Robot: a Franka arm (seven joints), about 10 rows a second.
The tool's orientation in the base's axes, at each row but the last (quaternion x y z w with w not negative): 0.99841, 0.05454, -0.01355, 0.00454; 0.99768, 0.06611, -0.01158, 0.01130; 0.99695, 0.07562, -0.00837, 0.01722; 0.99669, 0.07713, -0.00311, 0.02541; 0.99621, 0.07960, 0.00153, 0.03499; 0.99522, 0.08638, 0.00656, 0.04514; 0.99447, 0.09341, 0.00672, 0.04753; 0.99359, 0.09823, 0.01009, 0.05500
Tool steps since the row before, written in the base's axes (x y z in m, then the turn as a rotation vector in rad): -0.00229, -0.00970, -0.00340, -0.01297, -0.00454, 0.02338; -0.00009, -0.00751, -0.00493, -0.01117, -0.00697, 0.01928; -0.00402, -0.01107, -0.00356, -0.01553, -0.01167, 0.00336; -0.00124, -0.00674, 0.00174, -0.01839, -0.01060, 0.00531; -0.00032, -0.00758, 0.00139, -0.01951, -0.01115, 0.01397; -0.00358, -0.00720, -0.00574, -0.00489, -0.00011, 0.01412; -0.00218, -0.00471, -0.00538, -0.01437, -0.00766, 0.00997; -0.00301, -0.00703, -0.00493, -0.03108, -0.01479, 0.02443
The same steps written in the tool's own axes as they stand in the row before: -0.00324, 0.00937, 0.00356, -0.01403, 0.00328, -0.02298; -0.00096, 0.00733, 0.00511, -0.01246, 0.00584, -0.01886; -0.00557, 0.01021, 0.00401, -0.01717, 0.00929, -0.00272; -0.00228, 0.00655, -0.00139, -0.01985, 0.00790, -0.00472; -0.00152, 0.00751, -0.00086, -0.02107, 0.00887, -0.01333; -0.00480, 0.00593, 0.00628, -0.00476, 0.00055, -0.01415; -0.00304, 0.00369, 0.00575, -0.01550, 0.00579, -0.00953; -0.00438, 0.00572, 0.00556, -0.03315, 0.01110, -0.02365
